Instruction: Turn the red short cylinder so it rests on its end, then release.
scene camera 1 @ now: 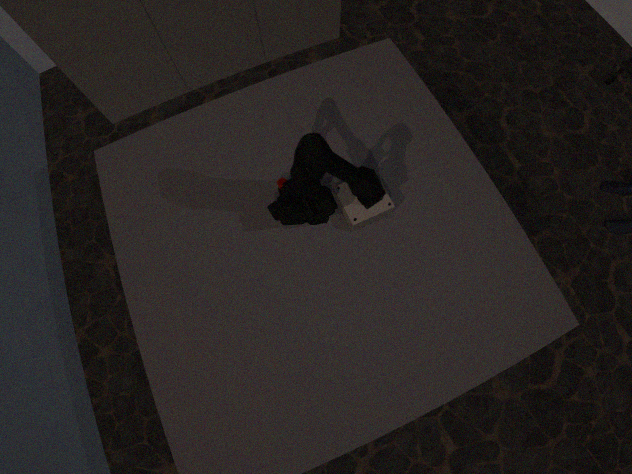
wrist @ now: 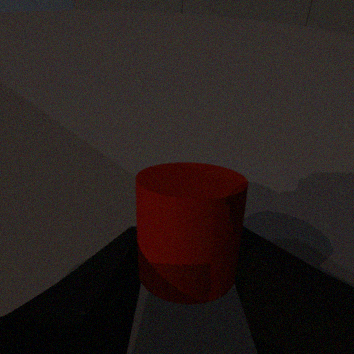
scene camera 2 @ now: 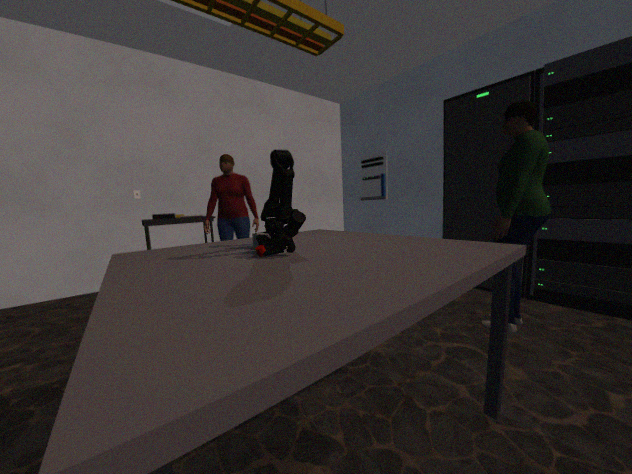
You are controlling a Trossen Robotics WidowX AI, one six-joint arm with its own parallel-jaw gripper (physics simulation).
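Observation:
The red short cylinder (scene camera 1: 281, 182) (scene camera 2: 260, 250) (wrist: 190, 235) is between the two black fingers of my gripper (wrist: 185, 236). In the wrist view one round end faces up in the picture and its curved side faces the camera. In scene camera 2 it shows as a small red shape low at the table top, beside the dark gripper. My gripper is shut on the cylinder. In scene camera 1 the arm hides most of the cylinder and the fingertips. I cannot tell whether the cylinder touches the table.
The arm's pale base plate (scene camera 1: 371, 213) sits on the large table (scene camera 1: 331, 331) (scene camera 2: 245, 336). Shadows of the arm fall on the table top. A person in red (scene camera 2: 232, 198) and a person in green (scene camera 2: 525, 173) stand beyond the table, with a server rack (scene camera 2: 541, 84) at the right.

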